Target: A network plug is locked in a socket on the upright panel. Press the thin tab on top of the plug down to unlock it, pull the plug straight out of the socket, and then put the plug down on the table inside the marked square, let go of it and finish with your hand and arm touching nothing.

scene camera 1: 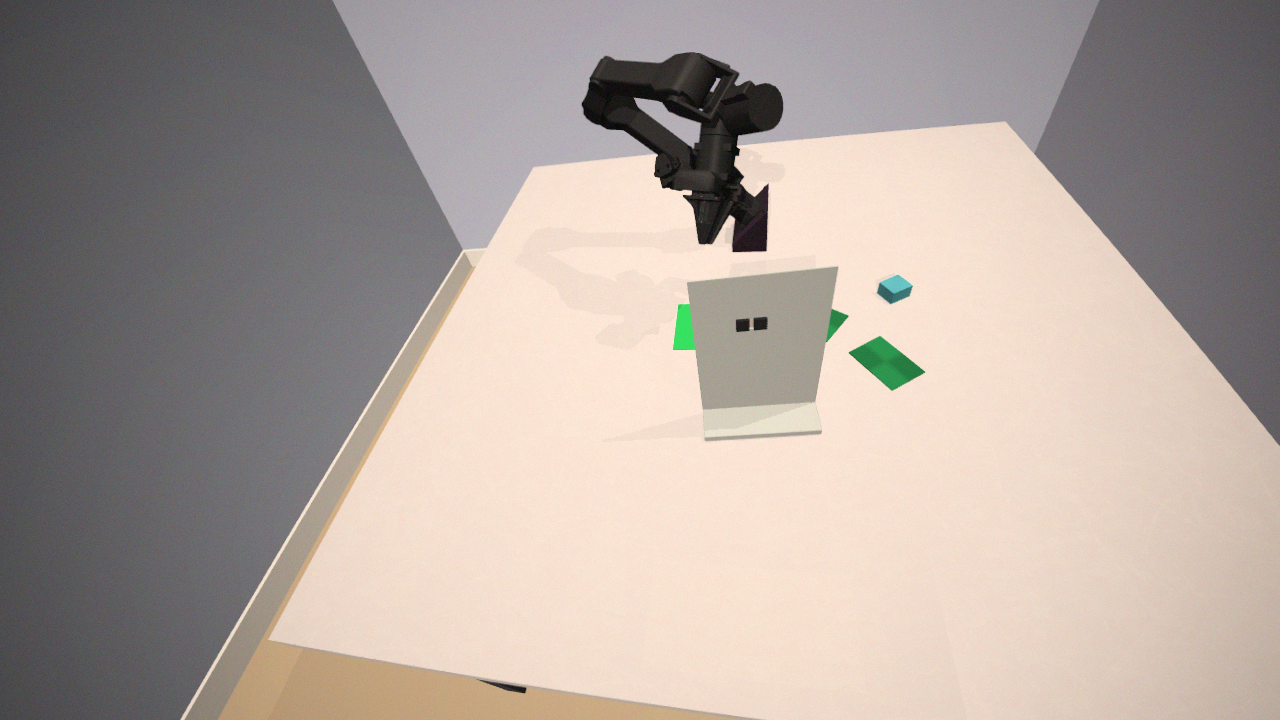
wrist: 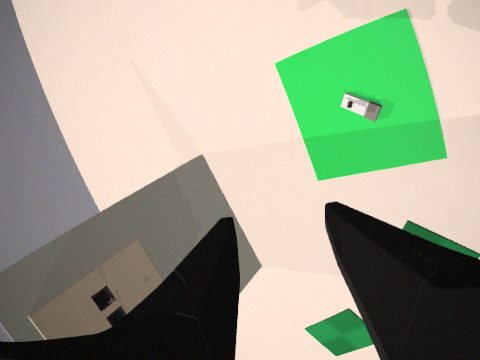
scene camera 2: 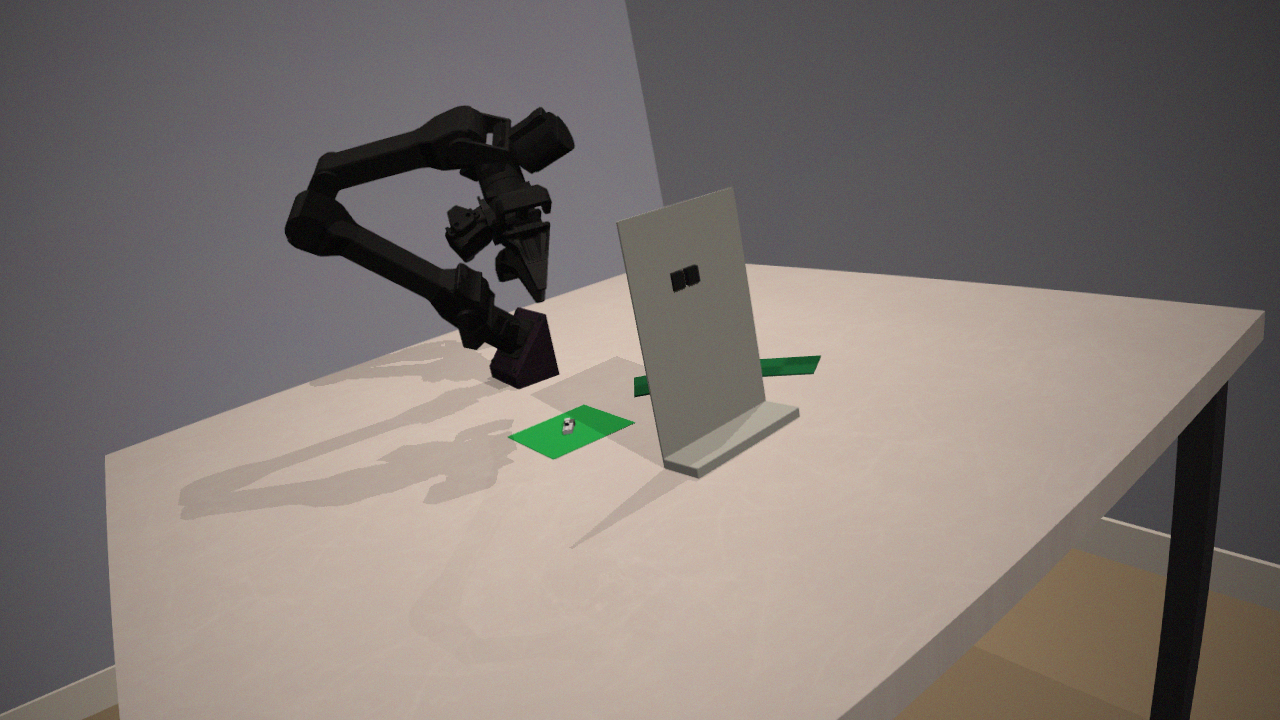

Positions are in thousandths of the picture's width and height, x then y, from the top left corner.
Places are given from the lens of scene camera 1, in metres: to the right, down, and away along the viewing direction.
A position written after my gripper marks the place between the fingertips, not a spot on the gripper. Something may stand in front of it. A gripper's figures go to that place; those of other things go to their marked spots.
my gripper (scene camera 1: 551, 340): 0.10, -0.18, 0.75
dark green board (scene camera 1: 699, 513): 0.40, 0.01, 0.73
